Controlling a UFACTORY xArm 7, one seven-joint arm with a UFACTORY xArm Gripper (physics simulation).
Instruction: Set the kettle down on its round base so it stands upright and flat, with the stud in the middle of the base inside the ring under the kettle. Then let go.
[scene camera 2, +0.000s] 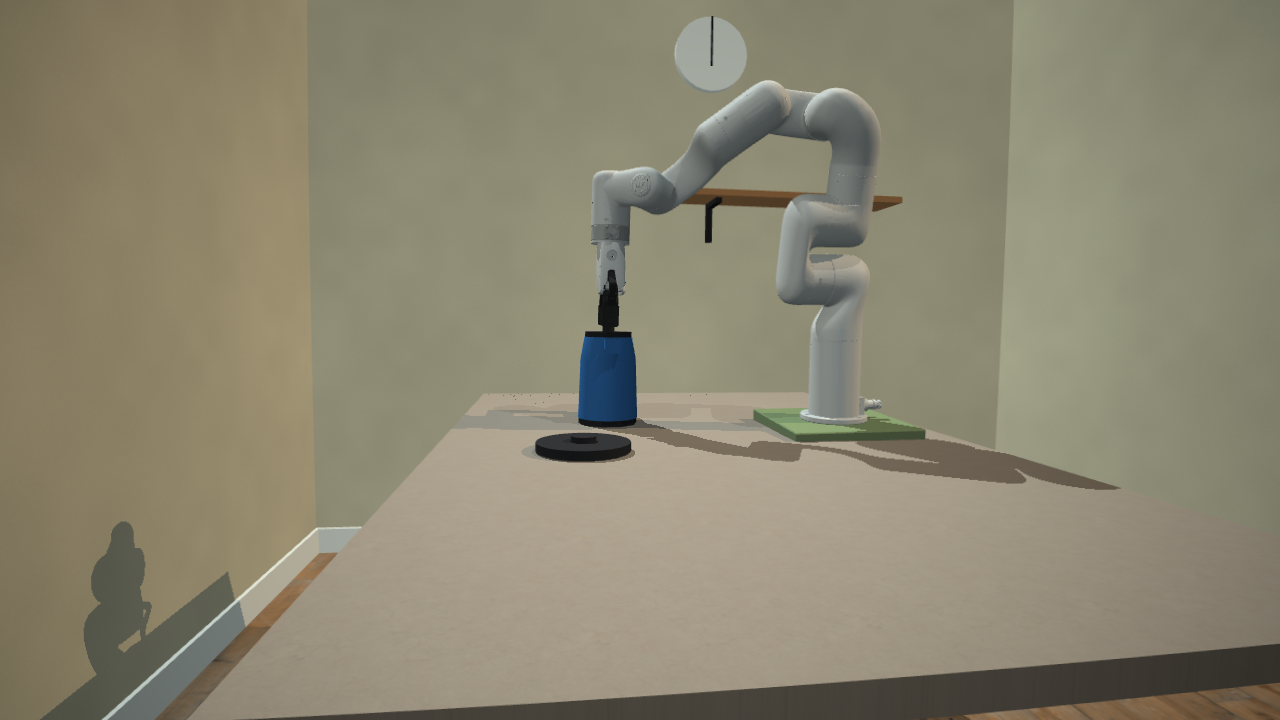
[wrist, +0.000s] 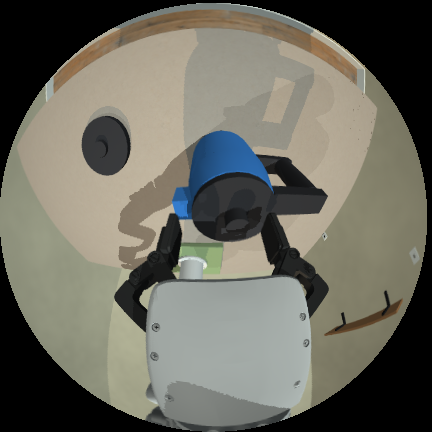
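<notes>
My gripper (scene camera 2: 607, 326), blue kettle (scene camera 2: 607, 389), round black base (scene camera 2: 570, 446). Again, my gripper (wrist: 222, 222), blue kettle (wrist: 229, 194), round black base (wrist: 105, 143).
</notes>
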